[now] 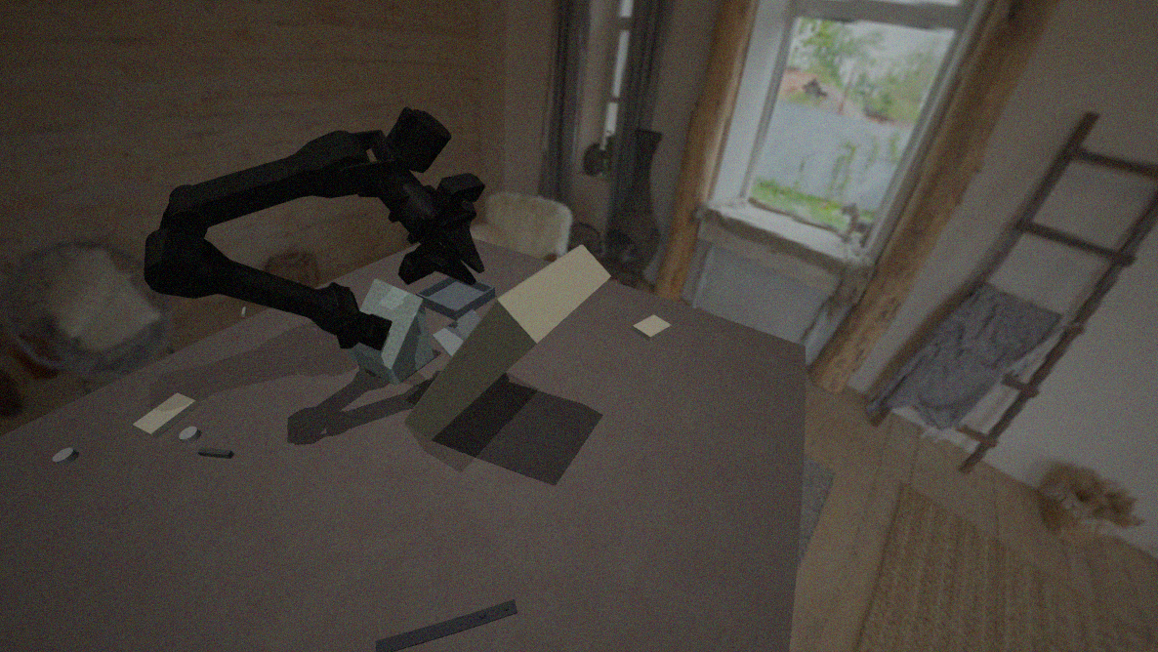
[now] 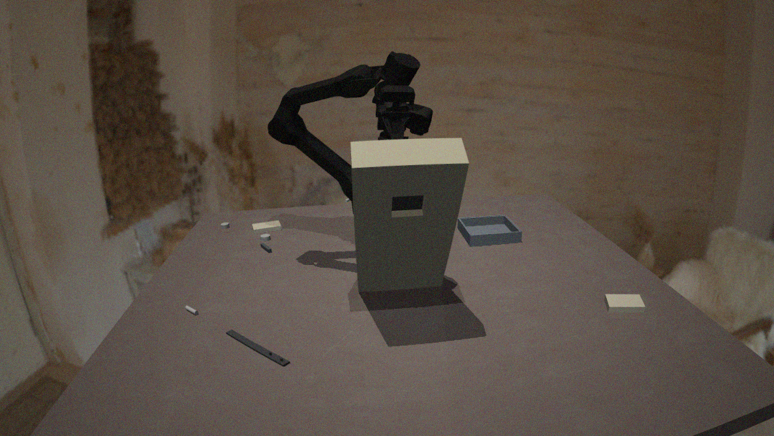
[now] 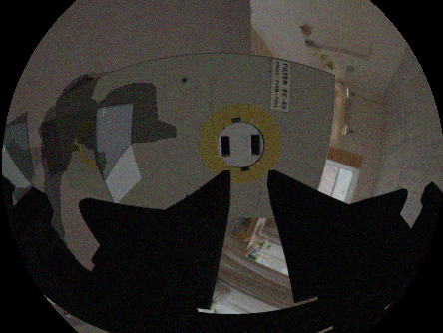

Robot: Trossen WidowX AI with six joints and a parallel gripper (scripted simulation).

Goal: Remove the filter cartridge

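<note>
Right now my gripper tip is 6 cm short of the round filter cartridge and 5 cm above it. From my gripper tip the other things lie so: blue tray 34 cm behind, 31 cm to the left, 29 cm below; then service panel 12 cm below, 2 cm ahead.
</note>
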